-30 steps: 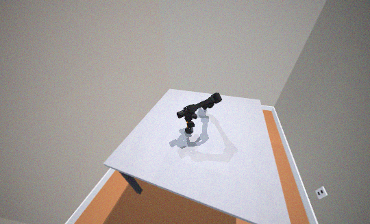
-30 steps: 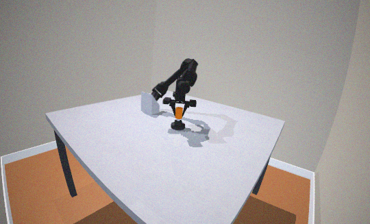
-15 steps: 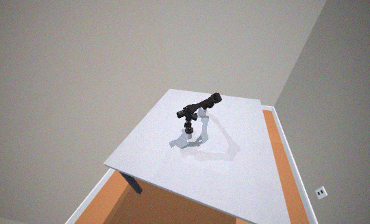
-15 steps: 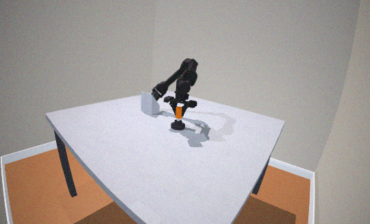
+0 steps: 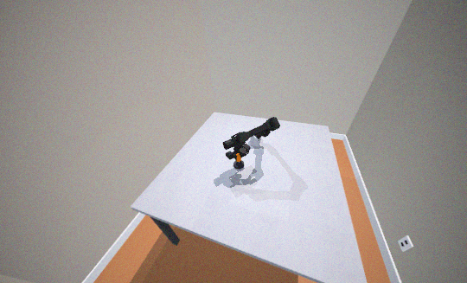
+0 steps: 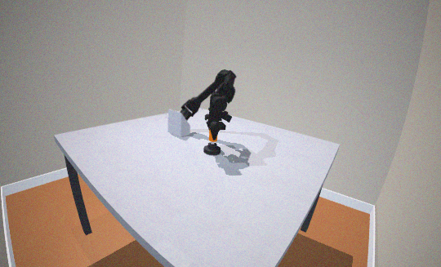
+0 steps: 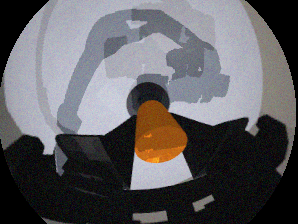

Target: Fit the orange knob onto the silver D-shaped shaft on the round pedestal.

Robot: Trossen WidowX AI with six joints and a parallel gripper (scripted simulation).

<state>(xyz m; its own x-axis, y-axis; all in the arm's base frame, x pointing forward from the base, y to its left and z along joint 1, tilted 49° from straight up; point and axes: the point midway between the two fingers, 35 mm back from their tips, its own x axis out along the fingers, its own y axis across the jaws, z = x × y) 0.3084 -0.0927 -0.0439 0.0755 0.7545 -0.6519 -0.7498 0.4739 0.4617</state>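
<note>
Right now my gripper tip is 3 cm below the orange knob. From my gripper tip the other things lie so: round pedestal: 4 cm below.
</note>
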